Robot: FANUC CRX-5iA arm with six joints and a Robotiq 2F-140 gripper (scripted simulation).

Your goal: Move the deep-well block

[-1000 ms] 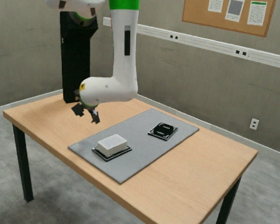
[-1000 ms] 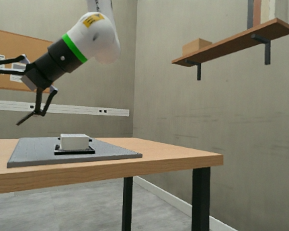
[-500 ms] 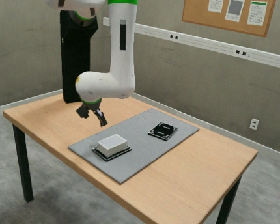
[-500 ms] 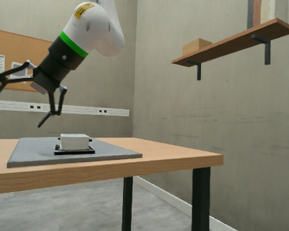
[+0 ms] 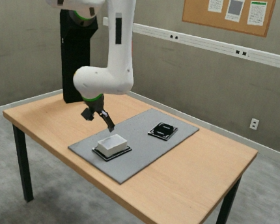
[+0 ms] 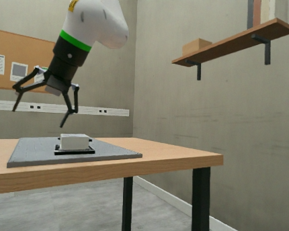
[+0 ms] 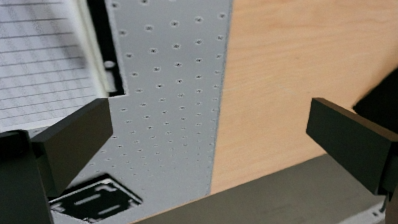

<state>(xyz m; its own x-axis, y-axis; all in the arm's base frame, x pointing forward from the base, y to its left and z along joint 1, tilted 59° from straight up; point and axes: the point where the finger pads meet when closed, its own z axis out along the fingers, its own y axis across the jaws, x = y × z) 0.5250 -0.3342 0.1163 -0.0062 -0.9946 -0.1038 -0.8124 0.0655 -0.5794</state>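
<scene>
Now: hand 80 mm short of the white 96-well deep-well block, 70 mm to the left of it and 80 mm above it. The rest, counted from my hand: black plate nest: 300 mm ahead, 210 mm to the left, 110 mm below.
</scene>
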